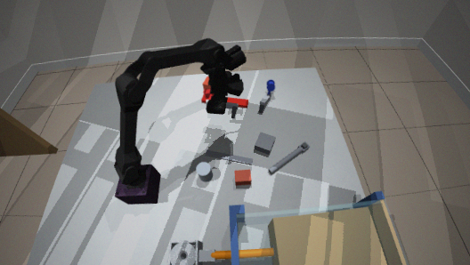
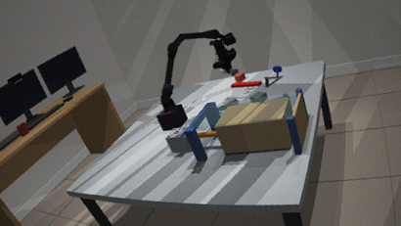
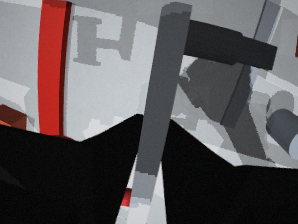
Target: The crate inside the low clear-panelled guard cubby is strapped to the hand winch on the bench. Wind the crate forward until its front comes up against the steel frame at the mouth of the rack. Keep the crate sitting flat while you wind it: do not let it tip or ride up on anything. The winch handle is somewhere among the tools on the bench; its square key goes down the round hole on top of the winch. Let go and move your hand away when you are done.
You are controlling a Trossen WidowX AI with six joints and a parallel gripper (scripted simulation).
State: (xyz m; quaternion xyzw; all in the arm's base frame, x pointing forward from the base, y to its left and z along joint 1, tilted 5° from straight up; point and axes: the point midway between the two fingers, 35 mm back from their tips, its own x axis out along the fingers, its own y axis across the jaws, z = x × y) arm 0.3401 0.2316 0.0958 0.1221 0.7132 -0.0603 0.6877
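The red knob is 50 mm to the left of my gripper tip, 40 mm behind it and 10 mm above it. The rest, counted from my gripper tip: red-knobbed handle (10 mm to the left, 10 mm behind, 10 mm above); red bar (170 mm to the left, 160 mm below, 10 mm ahead); flat grey bar (160 mm below, 140 mm to the right).
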